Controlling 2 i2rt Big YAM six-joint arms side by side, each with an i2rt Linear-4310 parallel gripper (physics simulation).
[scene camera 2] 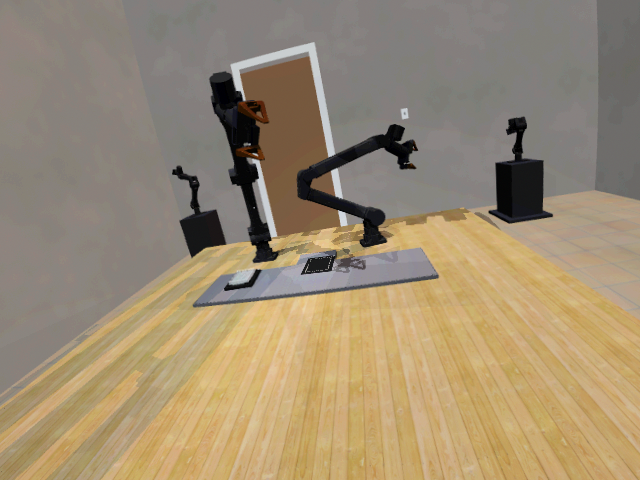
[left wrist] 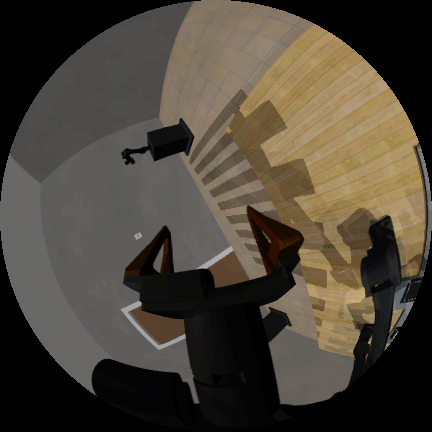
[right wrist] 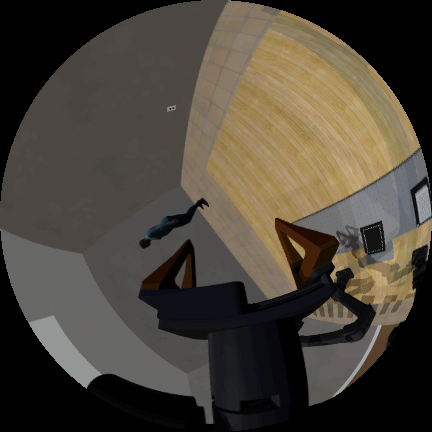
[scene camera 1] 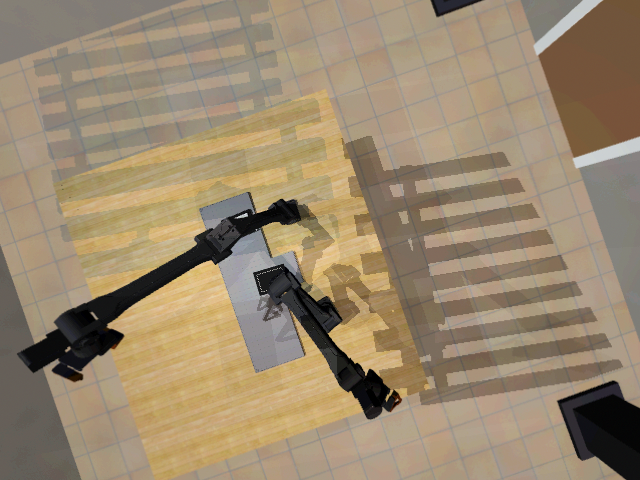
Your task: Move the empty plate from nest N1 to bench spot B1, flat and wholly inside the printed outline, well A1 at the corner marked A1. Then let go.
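Frame: origin at the left arm's base, x ahead, y left, z up, level; metres.
Seen in the pictures: left gripper, fingertip midpoint: (scene camera 2: pixel 416 159) (left wrist: pixel 205 219) (scene camera 1: pixel 391 391); right gripper, fingertip midpoint: (scene camera 2: pixel 264 142) (right wrist: pixel 232 233) (scene camera 1: pixel 97 362); left arm's base, origin of the base link: (scene camera 2: pixel 373 242) (left wrist: pixel 383 237) (right wrist: pixel 344 273) (scene camera 1: pixel 325 309); right arm's base, origin of the base link: (scene camera 2: pixel 265 258) (scene camera 1: pixel 290 212).
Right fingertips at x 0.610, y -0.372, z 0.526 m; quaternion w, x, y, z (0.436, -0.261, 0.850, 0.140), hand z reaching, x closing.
Pixels of each thing's top centre, then the offset from my right fingertips to it. Level surfaces: height alone.
- small white plate, middle of its top: (scene camera 2: pixel 242 274) dx -0.458, dy -0.250, dz -0.487 m
- black nest, middle of its top: (scene camera 2: pixel 242 276) (scene camera 1: pixel 238 225) dx -0.458, dy -0.250, dz -0.496 m
- grey bench board, its level: dz -0.513 m
- wooden table, its level: dz -0.526 m
A small white plate (scene camera 2: pixel 242 277) (right wrist: pixel 424 202) lies in a black nest (scene camera 2: pixel 254 280) at the left of the grey bench board (scene camera 2: pixel 413 266) (scene camera 1: pixel 273 351) in scene camera 2. In scene camera 1 the right arm mostly covers it. The black bench spot with a dashed white outline (scene camera 2: pixel 318 264) (scene camera 1: pixel 262 283) (right wrist: pixel 373 237) is bare at the board's middle. Well A1 and the printed marks are too small to read. My left gripper (scene camera 1: pixel 395 400) (scene camera 2: pixel 413 156) (left wrist: pixel 205 219) is open and empty, high above the table. My right gripper (scene camera 1: pixel 96 359) (scene camera 2: pixel 265 140) (right wrist: pixel 232 233) is open and empty, raised far from the plate.
The board lies on a wooden table (scene camera 1: pixel 180 413) (scene camera 2: pixel 336 387). Both arms stand behind the board in scene camera 2. Dark pedestals (scene camera 2: pixel 519 188) (scene camera 2: pixel 202 232) with small arms stand beyond the table. A person (right wrist: pixel 167 227) shows in the right wrist view. Slatted shadows cross table and floor.
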